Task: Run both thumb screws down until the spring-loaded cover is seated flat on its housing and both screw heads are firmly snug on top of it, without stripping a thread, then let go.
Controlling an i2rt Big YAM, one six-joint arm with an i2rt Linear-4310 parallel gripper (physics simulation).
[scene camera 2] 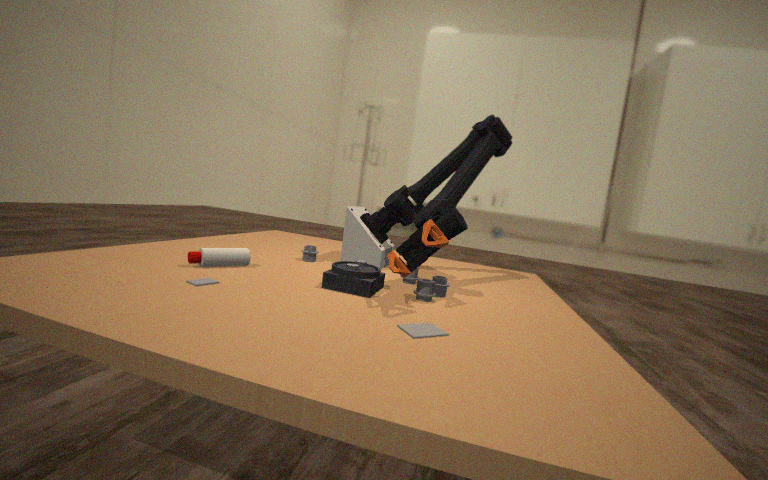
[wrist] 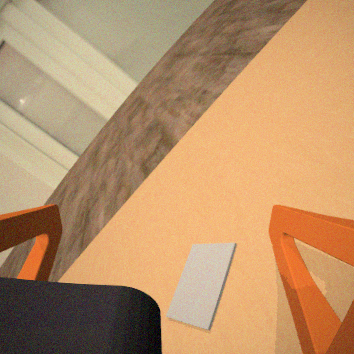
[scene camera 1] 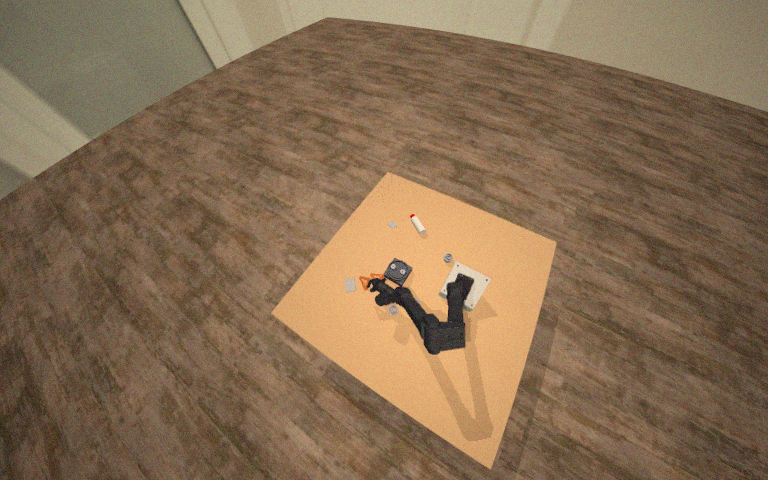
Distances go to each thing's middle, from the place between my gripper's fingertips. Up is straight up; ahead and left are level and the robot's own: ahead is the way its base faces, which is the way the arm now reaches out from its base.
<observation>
My hand is 500 mm to the left of the white cylinder with red cap (scene camera 2: pixel 206 257), 100 mm above it and 90 mm past it.
</observation>
